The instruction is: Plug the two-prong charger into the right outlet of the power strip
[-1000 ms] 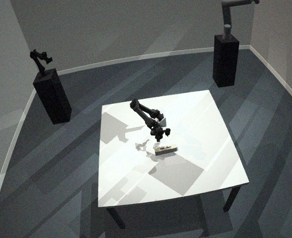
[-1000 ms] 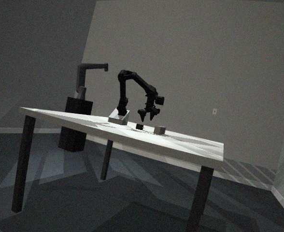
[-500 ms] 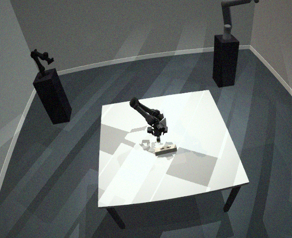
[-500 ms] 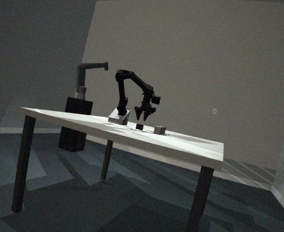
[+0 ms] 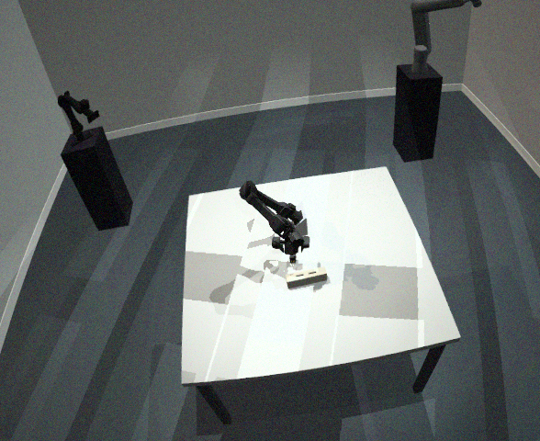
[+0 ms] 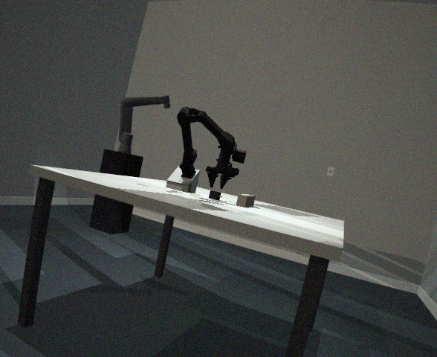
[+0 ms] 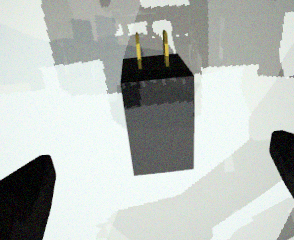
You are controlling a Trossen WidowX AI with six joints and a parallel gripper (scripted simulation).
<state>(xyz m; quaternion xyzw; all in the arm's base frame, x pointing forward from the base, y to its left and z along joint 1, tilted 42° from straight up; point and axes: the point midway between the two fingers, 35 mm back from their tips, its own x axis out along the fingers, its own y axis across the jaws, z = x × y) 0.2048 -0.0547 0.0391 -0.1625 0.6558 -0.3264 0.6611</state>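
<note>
Now: gripper tip 20 mm short of the two-prong charger and 40 mm above it.
</note>
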